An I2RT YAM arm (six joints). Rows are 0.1 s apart.
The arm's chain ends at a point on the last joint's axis. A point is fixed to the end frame.
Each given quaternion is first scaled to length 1.
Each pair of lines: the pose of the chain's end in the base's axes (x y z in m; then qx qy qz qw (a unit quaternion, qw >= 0)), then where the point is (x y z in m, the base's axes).
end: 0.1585 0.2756 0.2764 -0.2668 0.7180 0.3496 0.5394
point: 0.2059 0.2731 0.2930
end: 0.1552 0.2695 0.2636 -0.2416 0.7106 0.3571 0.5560
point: 0.2023 0.2644 0.2805
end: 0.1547 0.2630 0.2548 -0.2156 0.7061 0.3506 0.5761
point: 0.2011 0.2547 0.2723
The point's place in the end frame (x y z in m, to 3 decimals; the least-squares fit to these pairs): -0.029 -0.034 0.023
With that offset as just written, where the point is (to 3 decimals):
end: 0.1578 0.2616 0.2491 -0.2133 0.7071 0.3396 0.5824
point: 0.204 0.253 0.267
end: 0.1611 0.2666 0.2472 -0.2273 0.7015 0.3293 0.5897
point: 0.207 0.258 0.267
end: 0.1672 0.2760 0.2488 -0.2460 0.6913 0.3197 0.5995
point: 0.212 0.269 0.271
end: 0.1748 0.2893 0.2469 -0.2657 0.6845 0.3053 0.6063
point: 0.219 0.283 0.271
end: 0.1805 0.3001 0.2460 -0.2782 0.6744 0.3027 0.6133
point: 0.224 0.295 0.271
